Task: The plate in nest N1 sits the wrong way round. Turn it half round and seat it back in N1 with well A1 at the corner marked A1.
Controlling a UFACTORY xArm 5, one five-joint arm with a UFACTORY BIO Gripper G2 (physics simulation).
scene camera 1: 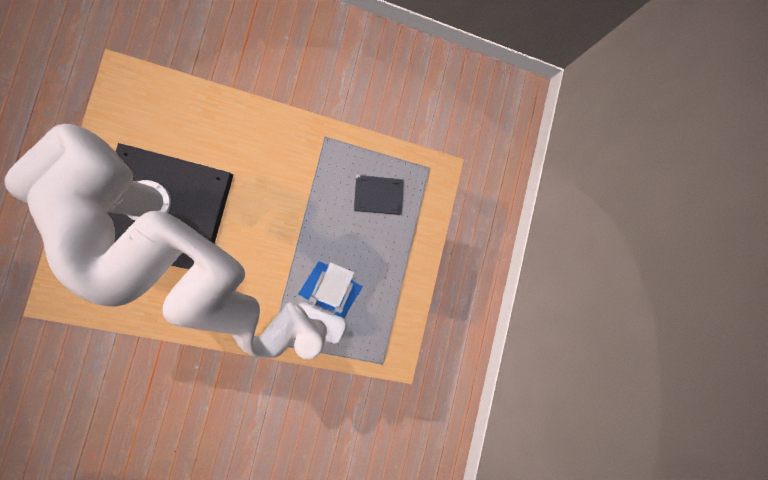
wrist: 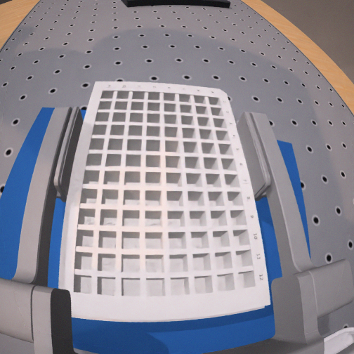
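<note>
The white plate is between the fingers of my gripper, which is shut on its long sides. The plate lies over the blue pad; whether it touches the pad I cannot tell. In the wrist view the letters run along the plate's far edge and the numbers down its right side, with 12 nearest the palm. The dark nest N1 holds no plate; a small pale mark shows at its upper left corner in the scene view.
The grey perforated board carries the nest and the pad, which lie well apart. It lies on the wooden table. The arm reaches in from its black base plate at the left.
</note>
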